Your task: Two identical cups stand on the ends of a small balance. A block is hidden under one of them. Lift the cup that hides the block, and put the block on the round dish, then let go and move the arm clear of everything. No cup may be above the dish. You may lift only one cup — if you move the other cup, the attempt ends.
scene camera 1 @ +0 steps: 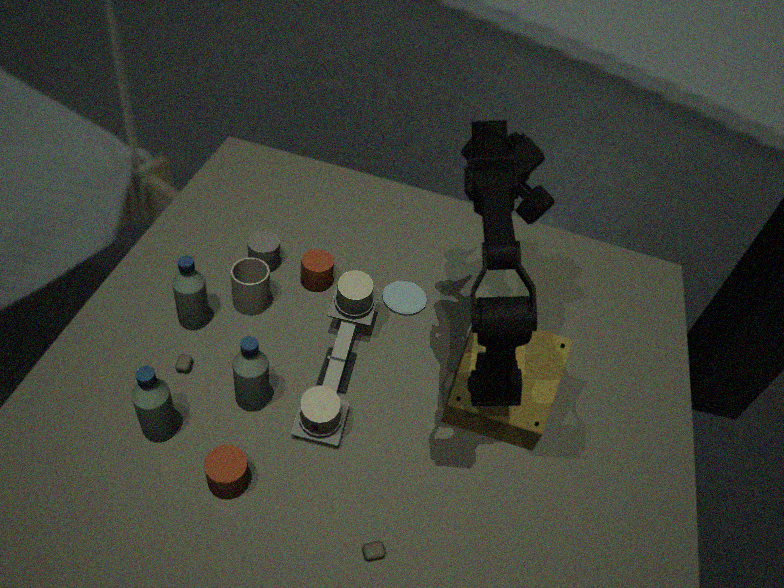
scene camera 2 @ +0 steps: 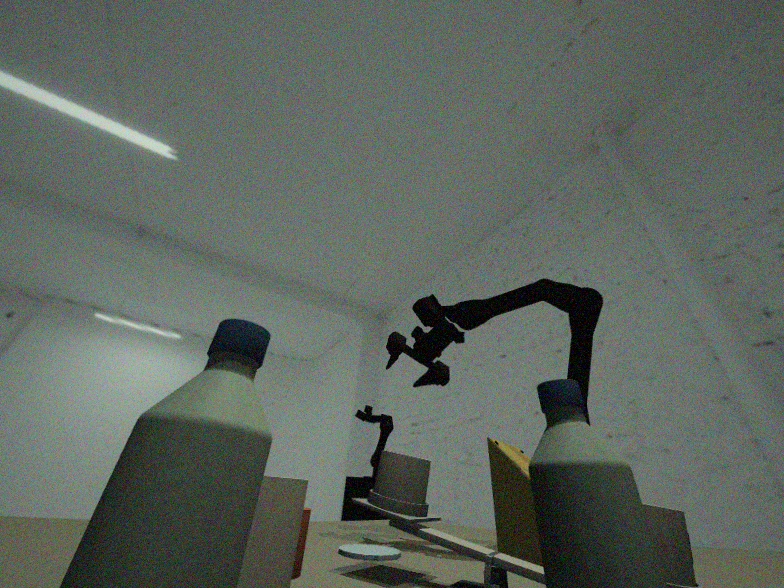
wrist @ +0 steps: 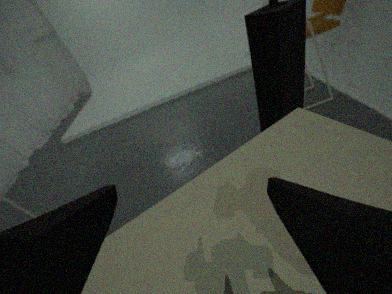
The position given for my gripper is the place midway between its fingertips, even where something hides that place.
My gripper [scene camera 1: 519, 171] is open and holds nothing. Further things: a cup [scene camera 2: 401, 477], a cup [scene camera 1: 320, 406] and a balance beam [scene camera 1: 337, 360].
My gripper is seen too in scene camera 2 [scene camera 2: 400, 377] and in the wrist view [wrist: 194, 189].
